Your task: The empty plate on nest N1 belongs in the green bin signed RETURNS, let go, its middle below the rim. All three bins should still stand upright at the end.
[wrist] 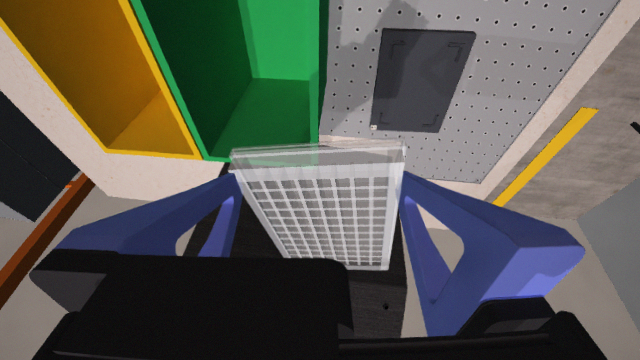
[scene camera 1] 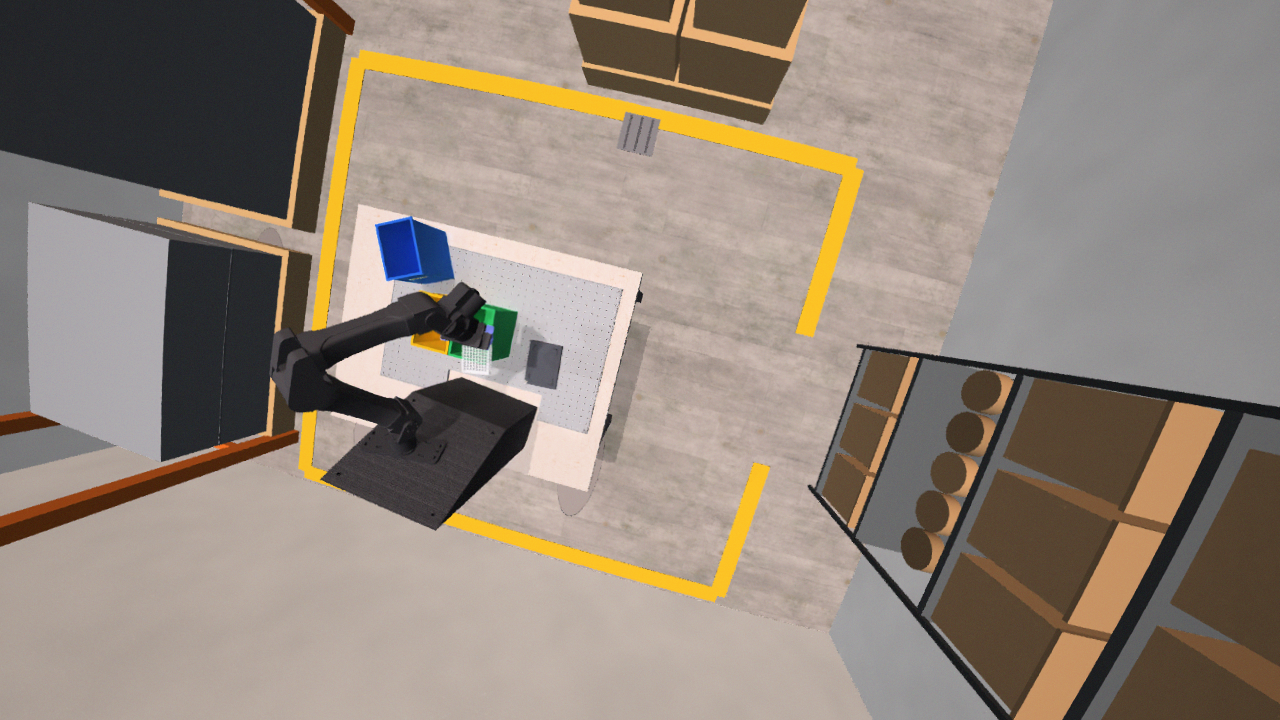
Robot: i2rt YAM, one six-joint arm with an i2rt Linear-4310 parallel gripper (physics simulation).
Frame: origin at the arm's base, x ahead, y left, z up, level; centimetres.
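Seen in the pictures: gripper, fingertip midpoint: point(wrist: 319, 180) point(scene camera 1: 477, 337); arm's base, link origin: point(scene camera 1: 404, 446).
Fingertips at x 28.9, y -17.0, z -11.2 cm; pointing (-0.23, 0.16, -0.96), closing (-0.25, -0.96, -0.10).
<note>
Pixels of each thing's top centre, then the offset from my fingertips to it. "pt": a spot on its surface instead.
- green bin, top centre: point(wrist: 241, 92) point(scene camera 1: 471, 332) dx +1.0, dy +7.5, dz -9.7 cm
- dark grey nest pad, surface spot: point(wrist: 420, 82) point(scene camera 1: 544, 362) pt dx -10.7, dy -10.0, dz -26.5 cm
- yellow bin, top centre: point(wrist: 105, 87) point(scene camera 1: 432, 322) dx +4.4, dy +20.3, dz -9.7 cm
- blue bin, top centre: point(scene camera 1: 398, 249) dx +27.8, dy +30.3, dz -9.7 cm
My gripper point(scene camera 1: 479, 343) point(wrist: 319, 180) is shut on the clear, gridded plate point(scene camera 1: 477, 360) point(wrist: 330, 215), with one blue finger at each side edge. The wells look empty. The plate is held up at the near end of the green bin point(scene camera 1: 504, 334) point(wrist: 280, 107); in the wrist view its far edge overlaps the bin's near rim. The green bin stands upright and open at the top; its RETURNS sign is not readable. A dark grey nest pad point(scene camera 1: 544, 364) point(wrist: 420, 82) lies bare to the right of the bin. Its label is too small to read.
The yellow bin point(scene camera 1: 430, 343) point(wrist: 107, 100) stands upright, directly left of the green one. The blue bin point(scene camera 1: 414, 250) stands upright at the table's back left corner. The black arm point(scene camera 1: 358, 334) reaches over the yellow bin from its black pedestal point(scene camera 1: 465, 411).
</note>
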